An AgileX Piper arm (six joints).
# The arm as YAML. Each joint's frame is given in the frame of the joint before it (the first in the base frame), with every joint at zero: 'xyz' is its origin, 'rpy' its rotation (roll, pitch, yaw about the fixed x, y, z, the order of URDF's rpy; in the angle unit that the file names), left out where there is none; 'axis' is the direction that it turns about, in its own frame. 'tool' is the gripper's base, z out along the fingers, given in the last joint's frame.
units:
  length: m
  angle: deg
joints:
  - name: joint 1
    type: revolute
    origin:
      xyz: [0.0, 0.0, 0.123]
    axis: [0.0, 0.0, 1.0]
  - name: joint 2
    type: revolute
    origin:
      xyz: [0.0, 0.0, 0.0]
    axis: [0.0, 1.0, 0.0]
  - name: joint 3
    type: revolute
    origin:
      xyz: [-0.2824, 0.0, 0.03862]
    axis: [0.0, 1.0, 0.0]
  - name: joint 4
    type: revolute
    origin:
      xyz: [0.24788, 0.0, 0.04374]
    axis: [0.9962, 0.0, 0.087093]
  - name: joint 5
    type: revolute
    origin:
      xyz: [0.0, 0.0, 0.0]
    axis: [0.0, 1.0, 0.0]
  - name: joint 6
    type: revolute
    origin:
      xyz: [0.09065, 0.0, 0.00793]
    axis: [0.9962, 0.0, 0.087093]
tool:
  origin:
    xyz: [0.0, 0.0, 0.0]
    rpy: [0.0, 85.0, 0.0]
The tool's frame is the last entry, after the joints.
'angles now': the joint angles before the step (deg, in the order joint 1, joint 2, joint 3, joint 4, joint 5, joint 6). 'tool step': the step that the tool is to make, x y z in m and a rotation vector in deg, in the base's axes. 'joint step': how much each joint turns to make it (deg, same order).
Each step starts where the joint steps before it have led.
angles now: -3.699, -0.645, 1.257, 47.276, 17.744, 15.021
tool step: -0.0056, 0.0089, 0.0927, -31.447, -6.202, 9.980
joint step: -0.011, 9.304, -20.727, -8.363, 12.630, -22.313
